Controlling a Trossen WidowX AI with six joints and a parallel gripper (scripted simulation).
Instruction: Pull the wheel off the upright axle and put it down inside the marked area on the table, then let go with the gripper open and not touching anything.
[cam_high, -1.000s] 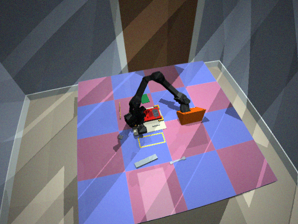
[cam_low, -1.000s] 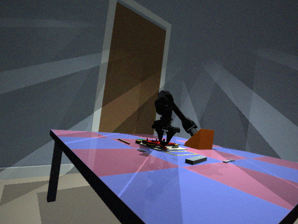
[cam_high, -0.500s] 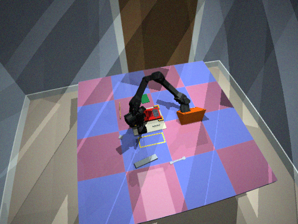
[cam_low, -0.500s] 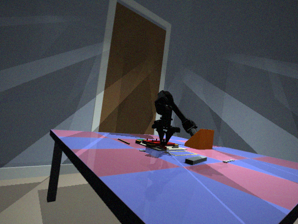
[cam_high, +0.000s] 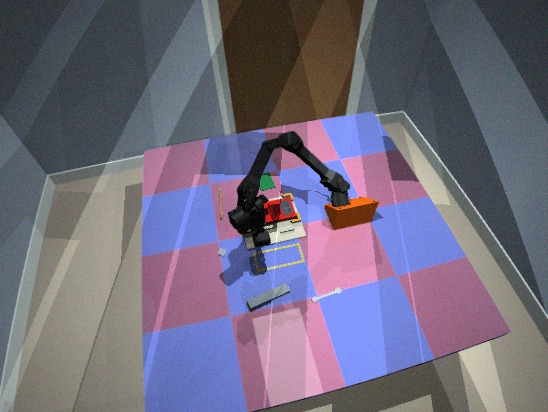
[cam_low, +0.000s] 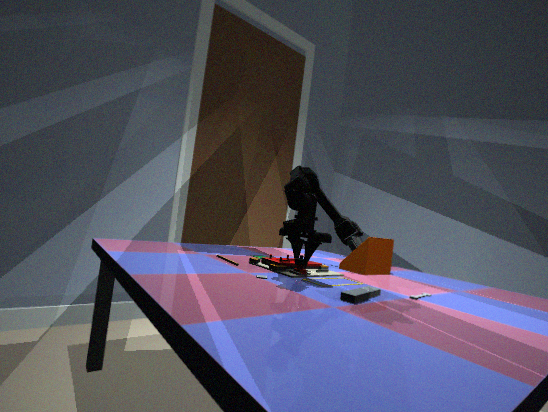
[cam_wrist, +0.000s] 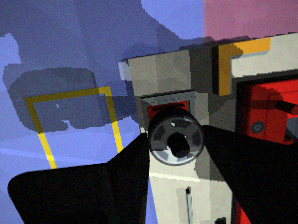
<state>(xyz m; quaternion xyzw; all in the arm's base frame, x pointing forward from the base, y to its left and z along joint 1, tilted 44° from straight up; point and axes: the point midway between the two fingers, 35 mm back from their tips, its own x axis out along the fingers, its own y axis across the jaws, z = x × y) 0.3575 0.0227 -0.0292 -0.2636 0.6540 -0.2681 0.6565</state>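
My gripper tip is now right at the wheel. Also, from my gripper tip: thin rod 130 mm ahead, 240 mm to the right, 40 mm below; grey bar 190 mm behind, 290 mm to the left, 40 mm below; upright axle 10 mm below.
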